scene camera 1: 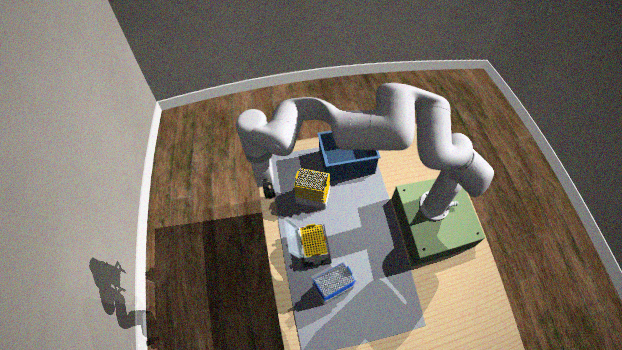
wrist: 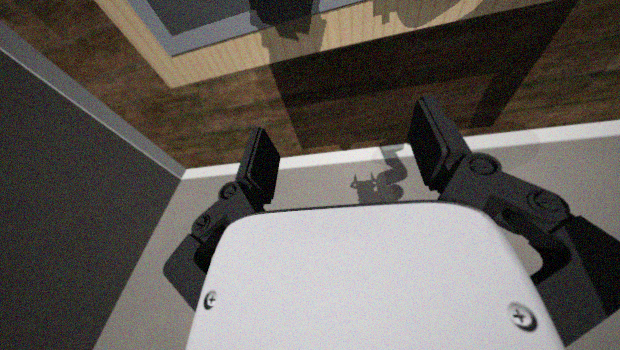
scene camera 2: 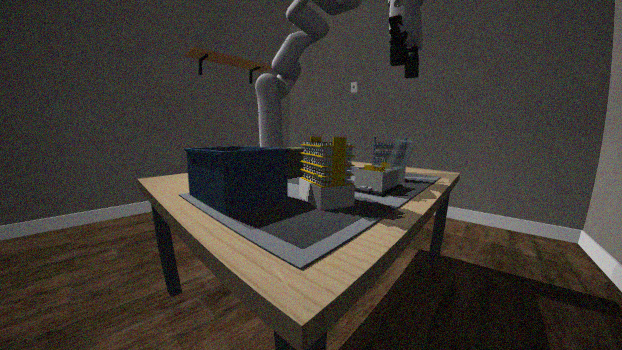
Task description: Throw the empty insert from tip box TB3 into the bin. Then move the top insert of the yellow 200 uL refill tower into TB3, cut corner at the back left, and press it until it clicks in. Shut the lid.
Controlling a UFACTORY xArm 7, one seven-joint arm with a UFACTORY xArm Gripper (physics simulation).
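Note:
My gripper (scene camera 1: 269,190) (scene camera 2: 404,67) (wrist: 336,131) is open and empty, high near the table's left edge in scene camera 1, beside the yellow refill tower (scene camera 1: 312,180) (scene camera 2: 327,162). The tower stands upright on a white base, its inserts stacked. A tip box (scene camera 1: 318,260) (scene camera 2: 372,179) holds a yellow insert (scene camera 1: 314,240) (scene camera 2: 375,167); its clear lid (scene camera 1: 293,239) (scene camera 2: 401,152) stands open. No TB3 label is readable, and the cut corner cannot be made out. The blue bin (scene camera 1: 354,170) (scene camera 2: 235,180) stands beyond the tower in scene camera 1. Tower, box and bin do not show in the wrist view.
A blue refill stack (scene camera 1: 335,281) (scene camera 2: 384,149) stands past the tip box. The grey mat (scene camera 1: 350,320) (scene camera 2: 297,252) (wrist: 215,39) lies on the wooden table (scene camera 1: 470,300) (scene camera 2: 320,290) (wrist: 200,70). The arm stands on a green base (scene camera 1: 455,232). A shelf (scene camera 2: 225,59) hangs on the wall.

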